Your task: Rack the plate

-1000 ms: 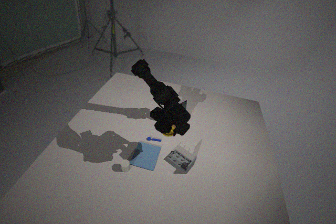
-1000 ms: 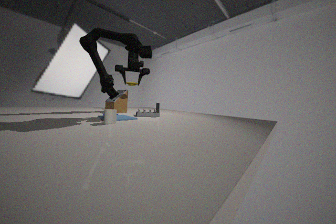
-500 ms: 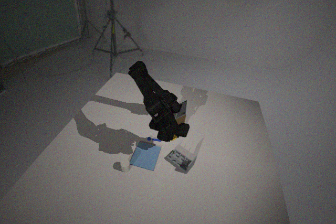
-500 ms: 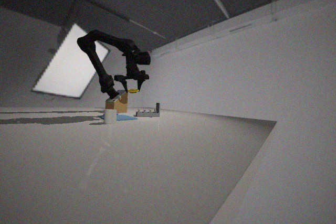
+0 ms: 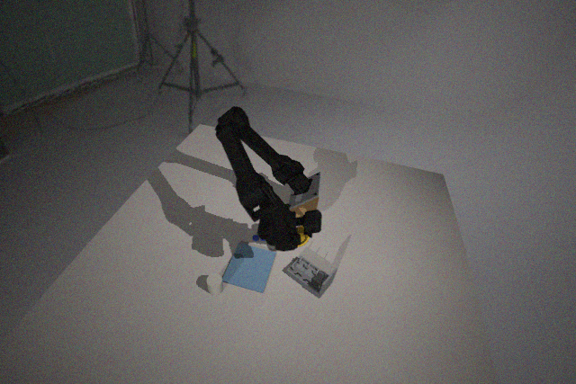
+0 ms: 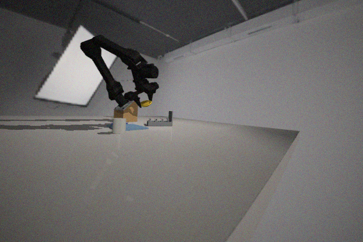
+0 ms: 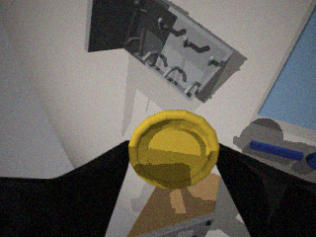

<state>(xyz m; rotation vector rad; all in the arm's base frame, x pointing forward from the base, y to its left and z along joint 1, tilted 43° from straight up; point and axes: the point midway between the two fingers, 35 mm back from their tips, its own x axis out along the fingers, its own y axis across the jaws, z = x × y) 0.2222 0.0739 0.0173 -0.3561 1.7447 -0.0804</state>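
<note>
Right now the dish rack is 60 mm ahead of my gripper tip, 60 mm to the left of it and 80 mm below it. Also, from my gripper tip: yellow plate: 10 mm above; then white cup: 200 mm ahead, 190 mm to the right, 80 mm below; then blue mat: 90 mm ahead, 130 mm to the right, 110 mm below.
</note>
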